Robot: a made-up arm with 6 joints.
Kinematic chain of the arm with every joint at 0, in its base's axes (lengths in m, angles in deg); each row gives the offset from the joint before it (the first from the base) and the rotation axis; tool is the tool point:
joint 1: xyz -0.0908 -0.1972 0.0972 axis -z
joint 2: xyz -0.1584 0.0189 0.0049 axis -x
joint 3: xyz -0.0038 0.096 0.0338 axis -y
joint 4: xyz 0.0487 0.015 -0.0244 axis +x
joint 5: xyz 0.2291 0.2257 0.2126 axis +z
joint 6: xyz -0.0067 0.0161 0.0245 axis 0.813 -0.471 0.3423
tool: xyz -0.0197 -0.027 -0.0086
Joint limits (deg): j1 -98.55..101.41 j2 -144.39..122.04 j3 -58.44..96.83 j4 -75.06..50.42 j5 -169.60..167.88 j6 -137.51..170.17
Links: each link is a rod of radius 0.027 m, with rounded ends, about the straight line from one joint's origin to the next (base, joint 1, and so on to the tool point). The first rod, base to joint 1, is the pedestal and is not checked.
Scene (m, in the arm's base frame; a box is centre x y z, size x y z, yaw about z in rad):
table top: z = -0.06
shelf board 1: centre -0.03 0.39 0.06 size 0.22 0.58 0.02 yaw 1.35
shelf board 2: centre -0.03 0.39 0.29 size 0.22 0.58 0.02 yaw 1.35
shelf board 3: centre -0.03 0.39 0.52 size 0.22 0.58 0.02 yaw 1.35
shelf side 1: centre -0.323 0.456 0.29 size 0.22 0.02 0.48 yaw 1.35
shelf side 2: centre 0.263 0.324 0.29 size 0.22 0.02 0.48 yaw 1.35
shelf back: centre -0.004 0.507 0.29 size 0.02 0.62 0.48 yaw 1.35
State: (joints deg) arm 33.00 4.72 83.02 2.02 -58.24 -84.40
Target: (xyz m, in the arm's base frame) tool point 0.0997 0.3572 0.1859
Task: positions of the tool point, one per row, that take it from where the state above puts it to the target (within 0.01 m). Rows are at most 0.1 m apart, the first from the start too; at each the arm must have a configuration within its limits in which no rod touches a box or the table.
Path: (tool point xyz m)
1: -0.2257 0.3098 0.4197
2: -0.2426 0.2701 0.4258
3: -0.2389 0.2327 0.4241
4: -0.2195 0.2004 0.4110
5: -0.1409 0.2043 0.3715
6: -0.0677 0.1973 0.3178
7: -0.0030 0.1764 0.2543
8: 0.0510 0.1403 0.1859
9: 0.0299 0.2012 0.2049
10: 0.0152 0.2535 0.2146
11: 0.0120 0.2969 0.2144
12: 0.0243 0.3300 0.2062
13: 0.0540 0.3508 0.1948
14: 0.0997 0.3572 0.1860

